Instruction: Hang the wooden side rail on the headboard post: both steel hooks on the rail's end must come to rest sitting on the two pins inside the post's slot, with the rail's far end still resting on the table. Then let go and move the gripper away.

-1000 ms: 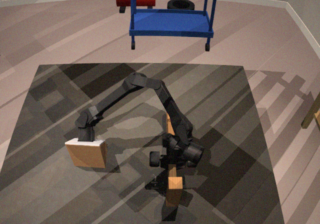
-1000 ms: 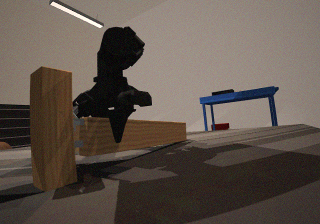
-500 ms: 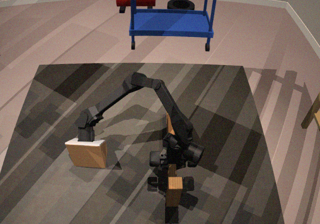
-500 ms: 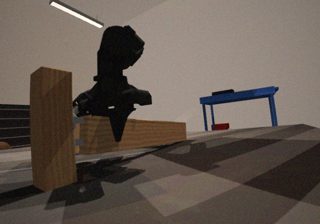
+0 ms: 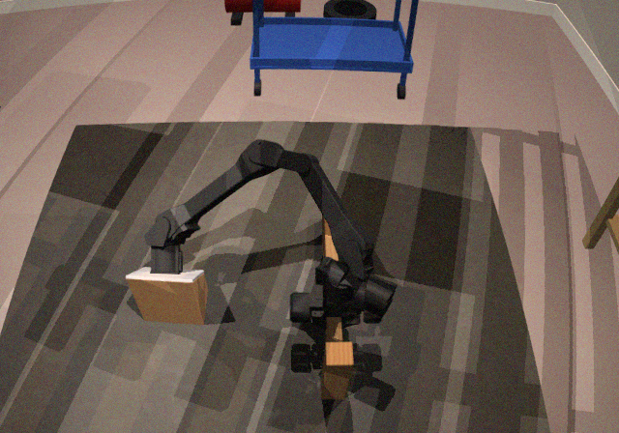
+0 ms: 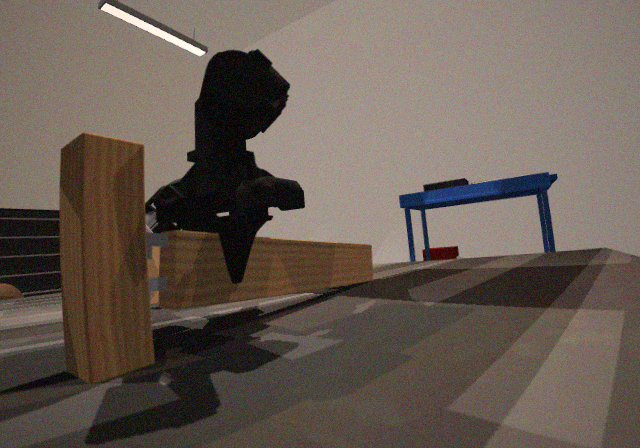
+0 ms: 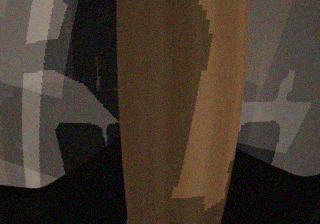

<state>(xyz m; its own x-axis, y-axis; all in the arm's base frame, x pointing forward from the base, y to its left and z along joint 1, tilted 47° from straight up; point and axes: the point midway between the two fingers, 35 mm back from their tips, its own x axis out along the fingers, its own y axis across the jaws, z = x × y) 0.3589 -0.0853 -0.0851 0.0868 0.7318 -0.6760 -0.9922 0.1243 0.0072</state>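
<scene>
Now: gripper tip 1 cm past the headboard post, 13 cm to the left of it and 4 cm below it.
</scene>
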